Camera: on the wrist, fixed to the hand. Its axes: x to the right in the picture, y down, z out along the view.
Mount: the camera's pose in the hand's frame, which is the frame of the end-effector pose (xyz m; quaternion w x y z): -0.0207 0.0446 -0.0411 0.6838 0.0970 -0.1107 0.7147
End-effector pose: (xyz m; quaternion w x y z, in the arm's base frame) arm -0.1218 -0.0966 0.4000 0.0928 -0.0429 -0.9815 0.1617
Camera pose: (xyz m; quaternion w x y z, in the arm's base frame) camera -0.0911 -0.0441 0.4202 0.1566 0.7039 0.6351 -0.2769
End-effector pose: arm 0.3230 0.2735 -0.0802 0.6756 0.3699 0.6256 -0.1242
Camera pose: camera 0.3163 0.3253 -0.0431 0.5841 0.7518 0.0766 0.2963
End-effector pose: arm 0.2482 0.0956 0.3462 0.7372 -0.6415 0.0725 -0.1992
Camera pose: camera 0.2234 0.0703 0.2928 0.7167 -0.3374 0.4071 0.4547
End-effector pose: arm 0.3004 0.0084 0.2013 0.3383 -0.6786 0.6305 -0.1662
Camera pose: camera 0.2374 0.0192 0.2051 0.4857 0.0010 0.8625 0.1421
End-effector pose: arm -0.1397 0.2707 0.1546 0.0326 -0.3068 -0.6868 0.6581
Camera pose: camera -0.0876 0.2950 0.1262 0.4943 0.6246 0.1901 -0.5739
